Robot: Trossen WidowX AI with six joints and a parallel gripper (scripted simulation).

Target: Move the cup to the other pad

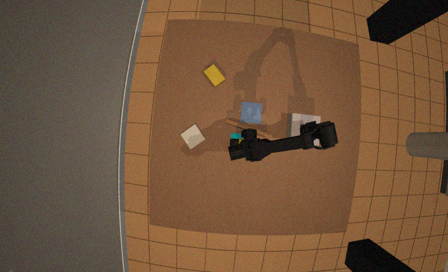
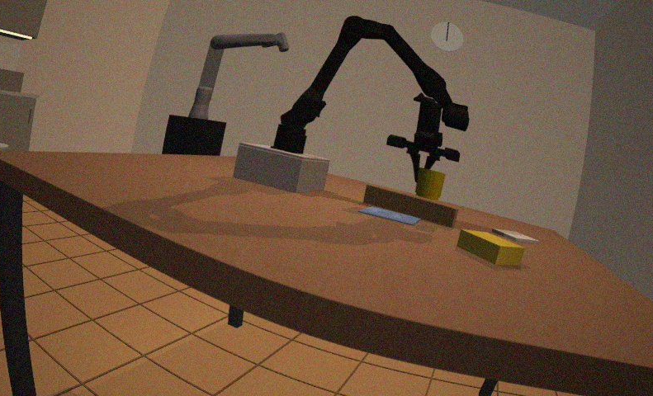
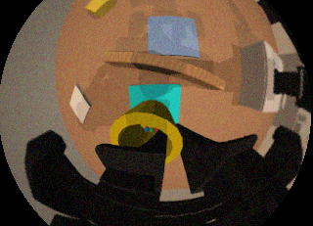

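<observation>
Right now my gripper tip is 8 cm above the teal pad and 3 cm short of it. The rest, counted from my gripper tip: blue pad (18 cm to the right, 8 cm below, 3 cm behind); then yellow cup (2 cm ahead); then low wooden bar (9 cm to the right, 6 cm below).
</observation>
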